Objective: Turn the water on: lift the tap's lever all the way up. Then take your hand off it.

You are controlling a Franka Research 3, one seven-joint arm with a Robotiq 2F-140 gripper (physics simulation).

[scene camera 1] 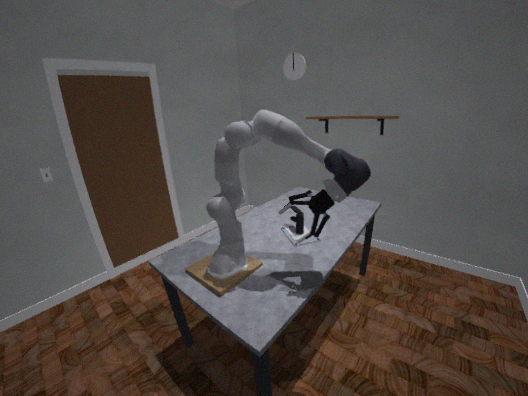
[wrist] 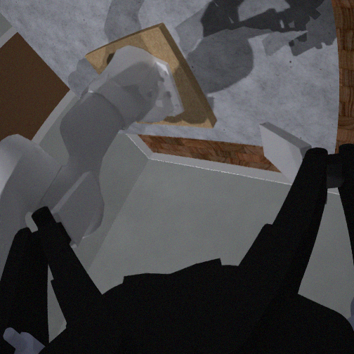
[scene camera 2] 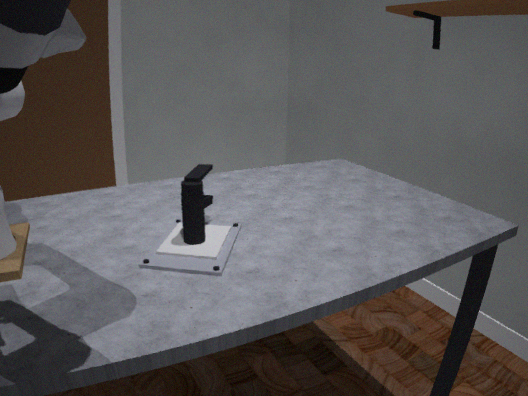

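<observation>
The tap [scene camera 1: 299, 223] [scene camera 2: 193, 212] is a black upright column with a short side spout. It stands on a white square on a grey base plate [scene camera 2: 229, 252]. Its flat black lever [scene camera 2: 199, 172] sits on top of the column and reaches out on the spout's side. It looks near level or slightly raised; its exact tilt is hard to tell. My gripper [scene camera 1: 300, 223] [wrist: 176, 162] is open and empty, with fingers spread wide. It overlaps the tap in scene camera 1, but it is high above the table, apart from the lever. The tap does not show in the wrist view.
The arm's base stands on a wooden board [scene camera 1: 253, 263] [wrist: 187, 82] on the grey table [scene camera 1: 270, 320] [scene camera 2: 350, 225]. The arm's dark wrist [scene camera 1: 347, 170] is raised above the table. A wall shelf [scene camera 1: 352, 117] [scene camera 2: 475, 7] and a brown door [scene camera 1: 115, 165] are beyond the table.
</observation>
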